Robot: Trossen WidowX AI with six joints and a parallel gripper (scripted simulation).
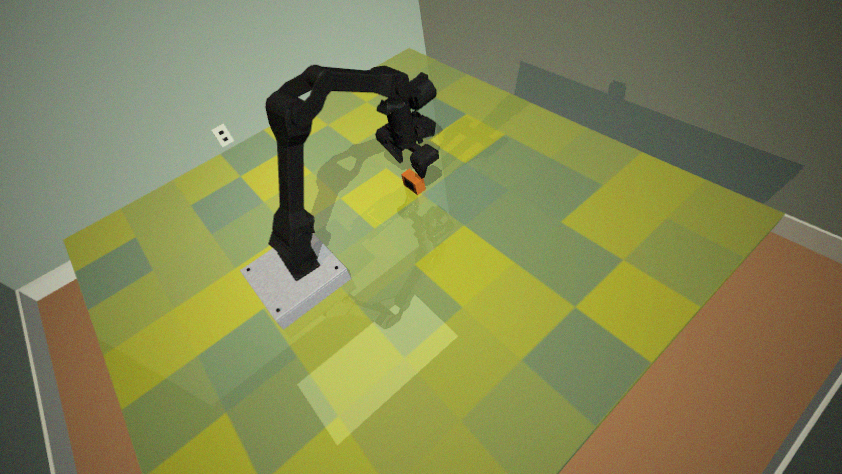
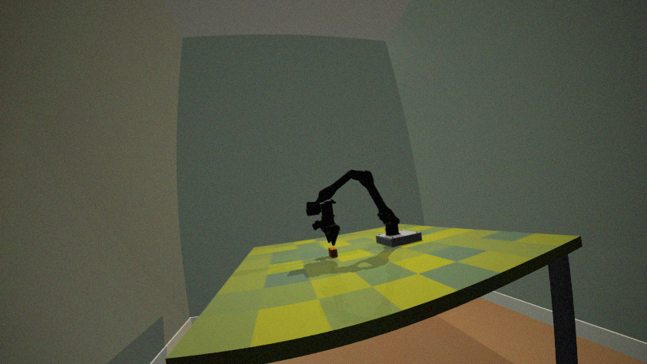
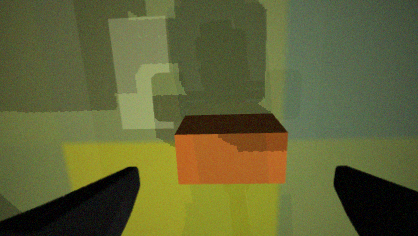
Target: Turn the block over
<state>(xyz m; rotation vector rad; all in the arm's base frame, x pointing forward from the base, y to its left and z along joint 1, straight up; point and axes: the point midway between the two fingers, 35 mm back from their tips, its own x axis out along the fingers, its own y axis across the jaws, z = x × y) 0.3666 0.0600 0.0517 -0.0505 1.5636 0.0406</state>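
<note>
The orange block is 40 mm below my gripper tip and 10 mm behind it.
</note>
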